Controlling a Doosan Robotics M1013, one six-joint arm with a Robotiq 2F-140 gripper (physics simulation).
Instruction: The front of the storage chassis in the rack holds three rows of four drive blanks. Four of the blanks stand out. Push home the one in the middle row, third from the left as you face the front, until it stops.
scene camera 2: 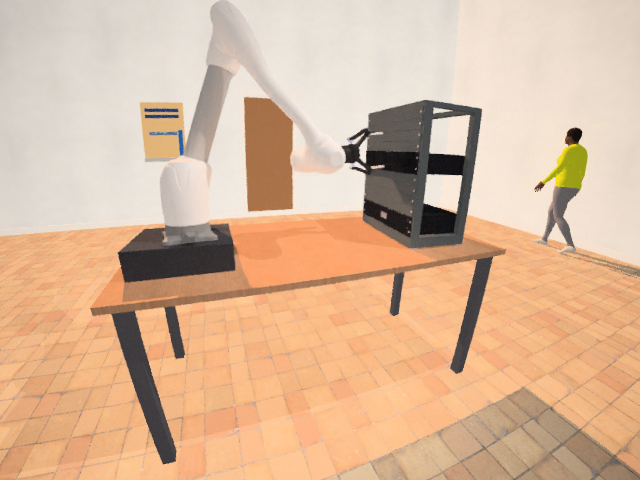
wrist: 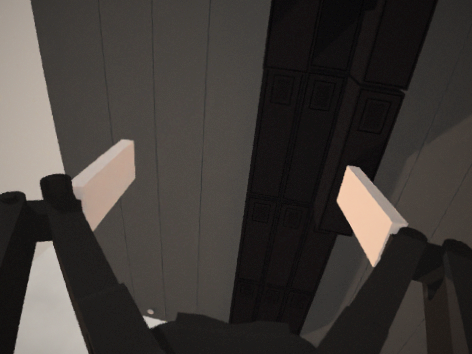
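Labels:
Grey rack visible in the wrist view and in scene camera 2. On the rack, (wrist: pixel 243 126) and (scene camera 2: pixel 395 148) are the same spot.

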